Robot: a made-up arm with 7 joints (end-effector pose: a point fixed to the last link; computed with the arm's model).
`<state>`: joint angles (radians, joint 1 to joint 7).
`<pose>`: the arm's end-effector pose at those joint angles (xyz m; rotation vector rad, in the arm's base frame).
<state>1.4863 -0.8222 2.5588 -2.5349 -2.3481 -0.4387 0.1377</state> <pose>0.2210 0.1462 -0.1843 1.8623 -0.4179 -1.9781</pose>
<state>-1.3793 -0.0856 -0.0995 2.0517 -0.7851 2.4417 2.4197</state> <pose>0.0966 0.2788 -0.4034 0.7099 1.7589 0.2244</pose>
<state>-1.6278 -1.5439 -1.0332 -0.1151 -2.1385 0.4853 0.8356</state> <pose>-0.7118 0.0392 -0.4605 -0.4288 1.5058 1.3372</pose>
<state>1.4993 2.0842 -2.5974 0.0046 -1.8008 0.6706 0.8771</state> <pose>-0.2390 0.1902 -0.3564 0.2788 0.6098 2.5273</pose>
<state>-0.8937 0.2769 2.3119 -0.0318 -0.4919 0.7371 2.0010</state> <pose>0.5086 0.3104 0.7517 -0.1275 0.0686 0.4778</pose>
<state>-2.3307 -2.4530 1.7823 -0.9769 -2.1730 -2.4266 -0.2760</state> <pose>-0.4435 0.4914 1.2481 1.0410 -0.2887 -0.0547</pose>
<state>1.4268 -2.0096 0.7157 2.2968 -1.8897 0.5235 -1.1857</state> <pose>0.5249 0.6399 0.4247 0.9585 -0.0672 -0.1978</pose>
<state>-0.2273 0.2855 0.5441 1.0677 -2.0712 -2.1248 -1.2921</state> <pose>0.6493 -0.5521 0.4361 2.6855 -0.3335 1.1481</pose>
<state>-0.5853 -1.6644 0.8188 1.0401 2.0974 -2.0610 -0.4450</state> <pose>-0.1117 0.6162 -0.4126 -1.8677 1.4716 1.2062</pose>
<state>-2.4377 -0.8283 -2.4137 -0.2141 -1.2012 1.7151 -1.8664</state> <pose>0.3212 0.0750 0.5142 -1.6123 0.7632 -0.1608</pose>
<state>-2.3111 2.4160 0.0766 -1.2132 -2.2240 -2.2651 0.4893</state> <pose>-0.9933 -0.3889 0.1536 0.6817 -0.9366 2.3180</pose>
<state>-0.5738 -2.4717 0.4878 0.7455 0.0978 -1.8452 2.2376</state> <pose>-0.0162 0.4534 -0.1637 -0.9674 -1.2793 -2.2038</pose>
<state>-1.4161 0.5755 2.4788 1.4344 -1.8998 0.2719 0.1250</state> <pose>-0.1075 -0.2962 0.8310 -1.3609 -2.1729 -1.7622</pose>
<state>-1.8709 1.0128 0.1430 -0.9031 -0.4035 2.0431 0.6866</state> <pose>0.2513 -0.2296 -0.3959 -3.1180 0.0568 0.2277</pose>
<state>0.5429 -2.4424 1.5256 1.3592 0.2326 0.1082 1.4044</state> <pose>0.9605 0.7920 -0.4083 -1.0310 -0.3901 -0.2714</pose>
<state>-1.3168 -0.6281 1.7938 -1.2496 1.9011 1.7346 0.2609</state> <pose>0.2017 0.7473 -0.0300 -0.2086 1.3065 -0.1301</pose>
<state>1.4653 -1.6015 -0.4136 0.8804 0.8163 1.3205 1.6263</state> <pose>0.5508 0.0757 0.8946 1.2231 -0.6439 -0.0720</pose>
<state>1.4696 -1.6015 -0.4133 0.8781 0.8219 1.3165 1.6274</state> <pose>0.5501 0.0755 0.8954 1.2300 -0.6414 -0.0696</pose>
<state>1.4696 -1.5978 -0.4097 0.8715 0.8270 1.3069 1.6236</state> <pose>0.5555 0.0763 0.8925 1.2371 -0.6288 -0.0746</pose>
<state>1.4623 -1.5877 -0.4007 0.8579 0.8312 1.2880 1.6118</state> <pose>0.5710 0.0788 0.8831 1.2439 -0.5994 -0.0919</pose>
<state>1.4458 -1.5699 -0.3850 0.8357 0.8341 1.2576 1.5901</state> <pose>0.5982 0.0840 0.8648 1.2481 -0.5494 -0.1252</pose>
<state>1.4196 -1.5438 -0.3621 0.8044 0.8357 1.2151 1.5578</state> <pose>0.6359 0.0926 0.8354 1.2458 -0.4782 -0.1756</pose>
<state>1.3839 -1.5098 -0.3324 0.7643 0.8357 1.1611 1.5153</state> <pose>0.6809 0.1052 0.7937 1.2312 -0.3879 -0.2428</pose>
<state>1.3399 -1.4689 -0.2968 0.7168 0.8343 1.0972 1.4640</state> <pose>0.7277 0.1219 0.7397 1.1990 -0.2833 -0.3229</pose>
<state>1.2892 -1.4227 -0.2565 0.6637 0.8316 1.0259 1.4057</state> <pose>0.7709 0.1420 0.6756 1.1447 -0.1710 -0.4105</pose>
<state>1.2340 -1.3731 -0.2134 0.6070 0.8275 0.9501 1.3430</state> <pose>0.8057 0.1637 0.6053 1.0671 -0.0579 -0.4983</pose>
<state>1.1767 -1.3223 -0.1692 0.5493 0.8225 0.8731 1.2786</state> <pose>0.8296 0.1855 0.5344 0.9691 0.0487 -0.5787</pose>
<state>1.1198 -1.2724 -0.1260 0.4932 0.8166 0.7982 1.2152</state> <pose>0.8429 0.2055 0.4681 0.8572 0.1430 -0.6459</pose>
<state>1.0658 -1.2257 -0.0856 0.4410 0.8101 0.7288 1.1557</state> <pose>0.8478 0.2229 0.4105 0.7403 0.2216 -0.6966</pose>
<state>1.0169 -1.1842 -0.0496 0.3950 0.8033 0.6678 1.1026</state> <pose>0.8473 0.2373 0.3636 0.6282 0.2830 -0.7305</pose>
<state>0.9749 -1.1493 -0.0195 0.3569 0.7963 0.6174 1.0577</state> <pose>0.8446 0.2485 0.3278 0.5293 0.3277 -0.7503</pose>
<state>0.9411 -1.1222 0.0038 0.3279 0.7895 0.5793 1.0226</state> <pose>0.8416 0.2568 0.3023 0.4501 0.3578 -0.7595</pose>
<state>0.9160 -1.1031 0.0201 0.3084 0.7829 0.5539 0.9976</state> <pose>0.8397 0.2626 0.2857 0.3935 0.3756 -0.7621</pose>
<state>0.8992 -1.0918 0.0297 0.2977 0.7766 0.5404 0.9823</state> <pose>0.8394 0.2660 0.2762 0.3590 0.3838 -0.7613</pose>
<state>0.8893 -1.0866 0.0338 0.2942 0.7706 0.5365 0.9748</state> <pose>0.8404 0.2675 0.2721 0.3429 0.3851 -0.7589</pose>
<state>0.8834 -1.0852 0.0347 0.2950 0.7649 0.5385 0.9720</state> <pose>0.8423 0.2680 0.2710 0.3377 0.3826 -0.7560</pose>
